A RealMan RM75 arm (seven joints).
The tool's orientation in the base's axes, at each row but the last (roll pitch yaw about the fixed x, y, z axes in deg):
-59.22 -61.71 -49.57
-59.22 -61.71 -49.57
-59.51 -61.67 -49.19
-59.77 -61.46 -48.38
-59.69 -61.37 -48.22
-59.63 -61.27 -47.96
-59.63 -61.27 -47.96
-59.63 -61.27 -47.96
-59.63 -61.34 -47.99
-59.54 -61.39 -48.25
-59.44 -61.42 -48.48
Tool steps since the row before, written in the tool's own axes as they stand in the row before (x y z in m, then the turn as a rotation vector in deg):
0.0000 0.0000 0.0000 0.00 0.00 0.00
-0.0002 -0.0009 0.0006 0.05 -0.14 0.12
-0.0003 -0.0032 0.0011 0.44 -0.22 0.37
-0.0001 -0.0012 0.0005 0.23 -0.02 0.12
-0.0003 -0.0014 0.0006 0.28 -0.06 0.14
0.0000 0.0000 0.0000 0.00 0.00 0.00
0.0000 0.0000 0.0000 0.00 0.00 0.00
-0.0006 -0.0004 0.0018 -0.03 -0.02 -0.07
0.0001 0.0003 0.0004 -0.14 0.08 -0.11
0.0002 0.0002 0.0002 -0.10 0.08 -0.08
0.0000 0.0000 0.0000 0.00 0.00 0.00
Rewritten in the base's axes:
0.0000 0.0000 0.0000 0.00 0.00 0.00
-0.0006 0.0008 0.0003 -0.06 0.12 0.13
-0.0025 0.0019 0.0013 0.08 0.23 0.57
-0.0009 0.0008 0.0005 0.10 0.03 0.24
-0.0011 0.0010 0.0005 0.09 0.04 0.30
0.0000 0.0000 0.0000 0.00 0.00 0.00
0.0000 0.0000 0.0000 0.00 0.00 0.00
0.0001 0.0019 0.0001 -0.05 -0.05 -0.04
0.0004 0.0003 0.0001 -0.01 -0.07 -0.18
0.0003 0.0001 0.0001 0.01 -0.05 -0.14
0.0000 0.0000 0.0000 0.00 0.00 0.00

